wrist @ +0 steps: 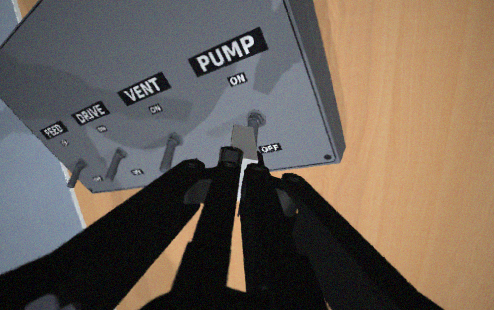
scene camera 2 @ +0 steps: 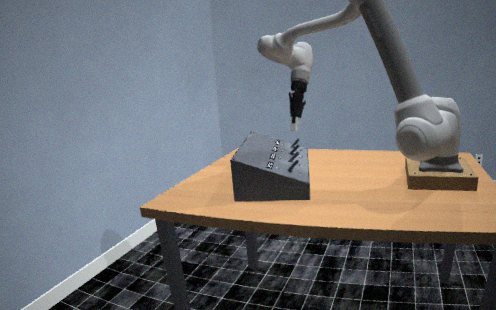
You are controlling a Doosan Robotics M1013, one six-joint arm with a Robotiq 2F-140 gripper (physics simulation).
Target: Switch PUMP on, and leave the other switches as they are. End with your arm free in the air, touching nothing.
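Looking at a grey sloped switch box, I can tell that [wrist: 88, 86] and [scene camera 2: 265, 151] are the same spot on it.
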